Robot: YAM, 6 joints.
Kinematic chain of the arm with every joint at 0, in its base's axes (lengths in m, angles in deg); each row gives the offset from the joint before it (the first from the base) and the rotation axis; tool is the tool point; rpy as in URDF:
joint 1: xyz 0 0 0.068 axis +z
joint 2: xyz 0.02 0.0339 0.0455 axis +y
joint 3: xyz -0.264 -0.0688 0 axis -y
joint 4: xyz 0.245 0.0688 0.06 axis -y
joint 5: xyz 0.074 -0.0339 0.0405 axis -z
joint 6: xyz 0.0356 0 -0.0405 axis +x
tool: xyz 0 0 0 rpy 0 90 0
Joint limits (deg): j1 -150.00..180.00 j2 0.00..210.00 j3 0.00..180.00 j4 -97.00..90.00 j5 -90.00..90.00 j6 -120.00..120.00
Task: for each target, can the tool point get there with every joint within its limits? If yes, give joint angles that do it. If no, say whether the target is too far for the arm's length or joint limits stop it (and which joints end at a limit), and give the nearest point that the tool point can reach.
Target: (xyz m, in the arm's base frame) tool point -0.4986 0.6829 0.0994
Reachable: no: too far | nearest point -0.3808 0.5215 0.1028 | short by 0.200 m
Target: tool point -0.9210 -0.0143 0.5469
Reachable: no: too far | nearest point -0.5840 -0.0012 0.3848 | short by 0.374 m
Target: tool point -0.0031 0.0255 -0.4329
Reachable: no: joint limits stop it (at a limit: joint 2) | nearest point -0.0093 0.0766 -0.3372 | short by 0.109 m
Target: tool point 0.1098 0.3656 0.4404
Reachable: yes | joints 71.83 97.85 80.92 64.02 -15.83 28.27
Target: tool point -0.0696 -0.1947 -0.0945
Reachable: yes | joints -101.79 157.43 57.56 -42.99 52.90 -83.90
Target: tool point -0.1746 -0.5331 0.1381
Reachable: yes | joints -105.50 150.93 131.61 -34.19 46.40 3.12
